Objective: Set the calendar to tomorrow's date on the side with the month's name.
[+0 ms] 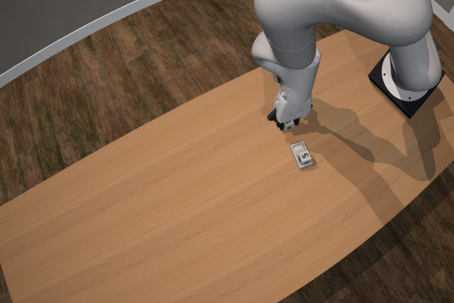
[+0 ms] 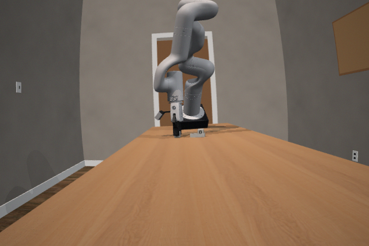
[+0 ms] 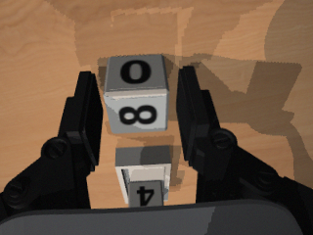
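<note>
Now: the white digit cube 2 cm below my hand. Also, from my hand: calendar tray 4 cm ahead, 10 cm to the left, 2 cm below.
</note>
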